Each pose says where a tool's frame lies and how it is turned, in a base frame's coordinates. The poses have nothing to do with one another.
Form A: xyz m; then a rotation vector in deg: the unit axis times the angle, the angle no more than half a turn.
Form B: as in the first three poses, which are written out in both.
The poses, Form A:
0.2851 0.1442 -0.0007 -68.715 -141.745 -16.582
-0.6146 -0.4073 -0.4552 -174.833 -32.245 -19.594
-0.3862 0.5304 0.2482 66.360 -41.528 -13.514
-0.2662 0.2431 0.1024 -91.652 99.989 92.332
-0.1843 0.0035 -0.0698 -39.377 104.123 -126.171
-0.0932 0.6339 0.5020 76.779 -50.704 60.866
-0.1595 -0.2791 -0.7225 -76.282 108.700 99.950
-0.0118 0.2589 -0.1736 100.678 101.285 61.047
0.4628 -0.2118 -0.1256 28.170 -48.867 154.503
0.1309 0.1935 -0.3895 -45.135 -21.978 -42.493
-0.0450 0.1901 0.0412 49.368 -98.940 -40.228
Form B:
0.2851 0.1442 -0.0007 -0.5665 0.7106 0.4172 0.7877 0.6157 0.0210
-0.6146 -0.4073 -0.4552 0.9110 0.3502 0.2177 0.3546 -0.9348 0.0200
-0.3862 0.5304 0.2482 0.7532 -0.5239 0.3978 -0.1894 0.4064 0.8938
-0.2662 0.2431 0.1024 -0.3496 -0.5134 -0.7837 -0.8220 -0.2332 0.5195
-0.1843 0.0035 -0.0698 -0.8707 -0.4392 0.2214 -0.1340 -0.2212 -0.9660
-0.0932 0.6339 0.5020 0.3053 0.0864 0.9483 -0.9483 -0.0627 0.3110
-0.1595 -0.2791 -0.7225 -0.5559 -0.4483 -0.7000 -0.7350 -0.1281 0.6658
-0.0118 0.2589 -0.1736 -0.1066 0.9710 0.2139 0.6427 -0.0969 0.7600
0.4628 -0.2118 -0.1256 -0.9059 0.1515 0.3954 -0.3513 -0.7902 -0.5022
0.1309 0.1935 -0.3895 0.6880 -0.4540 0.5661 0.7244 0.4762 -0.4985
-0.0450 0.1901 0.0412 -0.2065 -0.8194 0.5347 -0.2138 0.5711 0.7926

